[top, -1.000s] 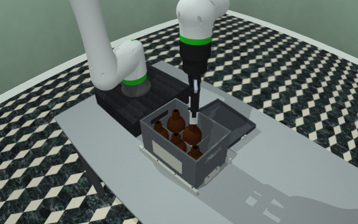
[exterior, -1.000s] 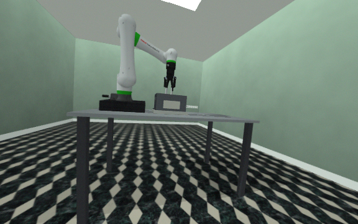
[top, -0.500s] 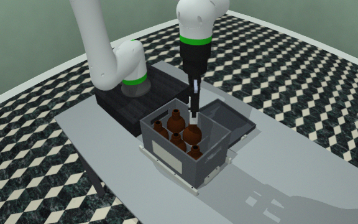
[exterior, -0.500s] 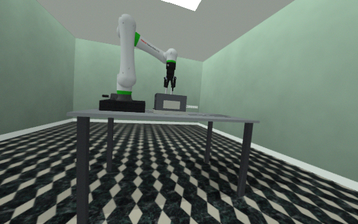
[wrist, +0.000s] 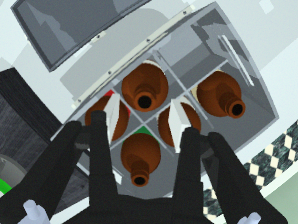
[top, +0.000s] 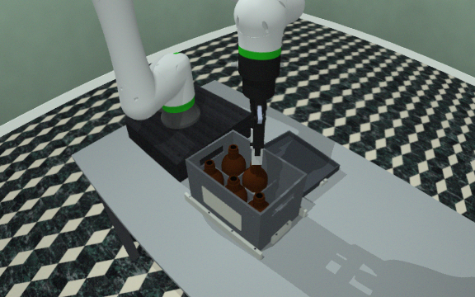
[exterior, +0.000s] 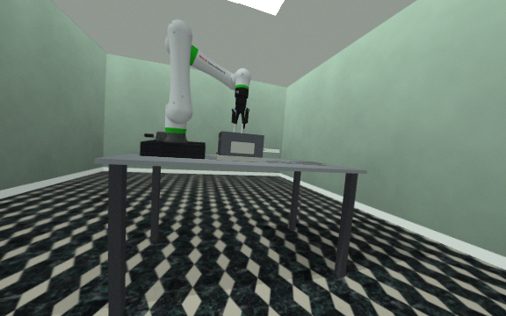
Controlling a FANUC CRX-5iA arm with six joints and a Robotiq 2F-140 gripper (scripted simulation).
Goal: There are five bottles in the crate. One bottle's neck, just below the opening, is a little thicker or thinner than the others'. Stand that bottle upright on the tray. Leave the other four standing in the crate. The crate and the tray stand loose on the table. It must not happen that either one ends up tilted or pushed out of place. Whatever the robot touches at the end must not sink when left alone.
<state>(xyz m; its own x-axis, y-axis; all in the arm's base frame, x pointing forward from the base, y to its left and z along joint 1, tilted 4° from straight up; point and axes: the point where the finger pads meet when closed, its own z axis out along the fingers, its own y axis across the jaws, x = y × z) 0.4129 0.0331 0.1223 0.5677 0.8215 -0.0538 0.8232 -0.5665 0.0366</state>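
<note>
Now: the crate 1 cm ahead of my hand, 4 cm to the right of it and 13 cm below it. The rest, counted from my hand: glass bottle (8 cm behind, 2 cm to the right, 13 cm below); then brown bottle (2 cm ahead, 9 cm to the right, 13 cm below); then dark grey tray (5 cm behind, 22 cm to the left, 20 cm below).
</note>
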